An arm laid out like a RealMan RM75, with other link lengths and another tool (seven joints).
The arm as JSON. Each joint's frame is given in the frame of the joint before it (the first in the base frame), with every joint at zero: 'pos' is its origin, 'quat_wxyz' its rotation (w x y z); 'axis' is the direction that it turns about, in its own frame. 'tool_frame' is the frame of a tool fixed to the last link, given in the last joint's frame.
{
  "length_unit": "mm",
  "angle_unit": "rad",
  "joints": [
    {
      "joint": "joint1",
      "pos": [
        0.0,
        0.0,
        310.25
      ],
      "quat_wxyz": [
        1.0,
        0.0,
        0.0,
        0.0
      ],
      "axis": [
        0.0,
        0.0,
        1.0
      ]
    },
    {
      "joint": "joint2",
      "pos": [
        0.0,
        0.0,
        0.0
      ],
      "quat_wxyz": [
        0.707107,
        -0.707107,
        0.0,
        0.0
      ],
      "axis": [
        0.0,
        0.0,
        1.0
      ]
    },
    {
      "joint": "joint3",
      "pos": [
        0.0,
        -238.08,
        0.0
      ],
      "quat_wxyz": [
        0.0,
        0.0,
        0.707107,
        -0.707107
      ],
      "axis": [
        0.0,
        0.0,
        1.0
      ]
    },
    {
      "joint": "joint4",
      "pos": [
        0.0,
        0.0,
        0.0
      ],
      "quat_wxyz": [
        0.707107,
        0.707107,
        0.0,
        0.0
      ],
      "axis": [
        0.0,
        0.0,
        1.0
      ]
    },
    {
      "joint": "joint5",
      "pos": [
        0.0,
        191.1,
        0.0
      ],
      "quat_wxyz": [
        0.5,
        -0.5,
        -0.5,
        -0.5
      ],
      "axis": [
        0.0,
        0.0,
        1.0
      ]
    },
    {
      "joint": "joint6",
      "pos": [
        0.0,
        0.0,
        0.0
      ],
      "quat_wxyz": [
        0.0,
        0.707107,
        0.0,
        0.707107
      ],
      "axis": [
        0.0,
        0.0,
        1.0
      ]
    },
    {
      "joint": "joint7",
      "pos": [
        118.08,
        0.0,
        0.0
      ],
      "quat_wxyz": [
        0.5,
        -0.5,
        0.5,
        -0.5
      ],
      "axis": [
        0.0,
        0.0,
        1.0
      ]
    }
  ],
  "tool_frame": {
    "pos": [
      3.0,
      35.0,
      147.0
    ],
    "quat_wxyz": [
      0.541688,
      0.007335,
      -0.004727,
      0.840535
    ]
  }
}
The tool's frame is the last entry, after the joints.
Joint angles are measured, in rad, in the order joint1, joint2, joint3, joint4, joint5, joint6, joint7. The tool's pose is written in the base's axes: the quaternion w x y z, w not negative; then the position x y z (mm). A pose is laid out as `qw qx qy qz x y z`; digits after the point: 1 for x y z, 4 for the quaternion.
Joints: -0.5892 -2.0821 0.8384 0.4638 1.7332 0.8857 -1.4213
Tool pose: 0.1711 -0.5242 -0.7620 -0.3395 -288.8 471.2 -12.1
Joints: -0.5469 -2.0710 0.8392 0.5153 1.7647 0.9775 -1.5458
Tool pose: 0.1338 -0.4998 -0.7850 -0.3408 -289.3 456.8 -9.6
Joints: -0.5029 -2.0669 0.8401 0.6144 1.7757 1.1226 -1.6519
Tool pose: 0.0799 -0.4992 -0.7899 -0.3470 -268.4 443.3 -1.6
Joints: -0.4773 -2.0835 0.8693 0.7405 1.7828 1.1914 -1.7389
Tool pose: 0.0539 -0.5136 -0.7823 -0.3482 -243.1 439.8 5.1
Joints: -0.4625 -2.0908 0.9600 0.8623 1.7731 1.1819 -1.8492
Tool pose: 0.0461 -0.5246 -0.7782 -0.3421 -219.8 442.8 7.8
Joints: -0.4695 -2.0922 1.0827 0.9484 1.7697 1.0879 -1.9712
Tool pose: 0.0563 -0.5249 -0.7796 -0.3370 -200.5 454.2 4.1
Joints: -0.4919 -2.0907 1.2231 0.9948 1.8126 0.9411 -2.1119
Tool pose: 0.0853 -0.5171 -0.7871 -0.3254 -191.8 467.1 -7.7
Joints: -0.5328 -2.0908 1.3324 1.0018 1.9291 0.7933 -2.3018
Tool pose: 0.1278 -0.4943 -0.8007 -0.3135 -195.8 480.5 -18.4
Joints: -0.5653 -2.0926 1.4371 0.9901 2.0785 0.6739 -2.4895
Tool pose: 0.1736 -0.4807 -0.8063 -0.2978 -205.4 487.3 -29.3
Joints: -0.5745 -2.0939 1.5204 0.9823 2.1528 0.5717 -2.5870
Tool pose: 0.2018 -0.4807 -0.7979 -0.3027 -206.9 493.2 -32.6
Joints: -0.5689 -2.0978 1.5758 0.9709 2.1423 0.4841 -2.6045
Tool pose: 0.2092 -0.4790 -0.7902 -0.3198 -204.3 496.7 -34.5
